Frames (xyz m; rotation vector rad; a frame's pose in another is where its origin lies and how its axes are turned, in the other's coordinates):
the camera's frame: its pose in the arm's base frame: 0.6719 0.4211 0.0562 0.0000 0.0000 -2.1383
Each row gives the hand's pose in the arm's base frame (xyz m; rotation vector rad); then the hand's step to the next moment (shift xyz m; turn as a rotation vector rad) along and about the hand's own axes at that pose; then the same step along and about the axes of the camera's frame.
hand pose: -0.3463 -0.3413 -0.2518 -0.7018 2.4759 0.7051
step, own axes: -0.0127 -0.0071 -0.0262 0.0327 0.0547 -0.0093
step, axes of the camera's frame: 0.0104 0.0139 0.0245 0.0119 -0.0628 0.0077
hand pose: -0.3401 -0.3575 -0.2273 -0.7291 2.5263 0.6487
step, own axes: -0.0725 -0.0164 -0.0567 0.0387 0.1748 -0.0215
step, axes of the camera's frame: -0.0139 0.0505 0.0774 -0.0152 -0.1720 0.0520
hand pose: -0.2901 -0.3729 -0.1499 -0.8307 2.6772 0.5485
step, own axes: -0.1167 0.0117 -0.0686 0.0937 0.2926 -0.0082
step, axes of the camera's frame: -0.0700 0.0445 0.1076 -0.0139 -0.3027 0.0516
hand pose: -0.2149 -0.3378 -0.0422 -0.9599 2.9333 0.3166
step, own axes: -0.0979 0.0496 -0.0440 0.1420 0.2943 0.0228
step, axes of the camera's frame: -0.1007 -0.0037 0.0618 0.0252 -0.3262 0.0167
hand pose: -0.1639 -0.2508 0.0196 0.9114 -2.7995 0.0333
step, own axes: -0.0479 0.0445 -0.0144 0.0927 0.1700 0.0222
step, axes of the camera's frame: -0.0626 -0.0228 0.0066 0.0258 -0.1932 0.0028
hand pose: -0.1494 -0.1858 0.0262 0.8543 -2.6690 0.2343
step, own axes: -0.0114 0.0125 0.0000 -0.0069 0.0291 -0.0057
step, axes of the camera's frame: -0.0144 -0.0075 -0.0048 -0.0186 -0.0241 0.0012
